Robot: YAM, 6 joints.
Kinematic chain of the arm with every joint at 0, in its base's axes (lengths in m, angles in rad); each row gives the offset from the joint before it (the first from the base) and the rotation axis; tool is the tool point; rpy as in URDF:
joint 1: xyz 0 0 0.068 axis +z
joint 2: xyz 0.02 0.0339 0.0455 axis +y
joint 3: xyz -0.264 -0.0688 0 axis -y
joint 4: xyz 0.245 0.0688 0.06 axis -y
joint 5: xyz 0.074 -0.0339 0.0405 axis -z
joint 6: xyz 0.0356 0 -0.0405 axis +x
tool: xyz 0 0 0 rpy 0 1.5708 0
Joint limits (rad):
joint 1: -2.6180..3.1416
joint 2: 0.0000..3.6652
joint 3: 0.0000..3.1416
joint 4: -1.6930..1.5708
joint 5: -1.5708..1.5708
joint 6: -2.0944..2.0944
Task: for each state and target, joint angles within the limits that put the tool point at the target. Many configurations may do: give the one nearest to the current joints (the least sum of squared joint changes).
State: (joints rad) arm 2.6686 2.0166 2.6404 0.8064 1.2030 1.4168
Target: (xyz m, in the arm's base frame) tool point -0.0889 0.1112 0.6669
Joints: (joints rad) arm 2.4917 1.9065 2.9119 1.2152 1.3505 1.4168
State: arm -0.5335 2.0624 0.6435 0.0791 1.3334 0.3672
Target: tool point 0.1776 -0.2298 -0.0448
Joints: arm -0.7954 2.4356 0.8508 0.1442 1.2720 0.3672
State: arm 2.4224 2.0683 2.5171 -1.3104 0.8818 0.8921
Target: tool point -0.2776 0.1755 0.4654
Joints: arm 2.6601 1.8534 2.3983 -1.5106 0.8605 0.8921
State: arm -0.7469 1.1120 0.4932 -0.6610 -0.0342 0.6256
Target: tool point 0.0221 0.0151 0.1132
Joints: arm -0.3226 1.1372 0.1449 -1.4299 -0.6423 0.6256
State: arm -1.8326 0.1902 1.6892 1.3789 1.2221 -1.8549
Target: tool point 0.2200 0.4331 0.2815
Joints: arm -2.1090 0.0000 2.0091 1.4645 1.1939 -1.8549
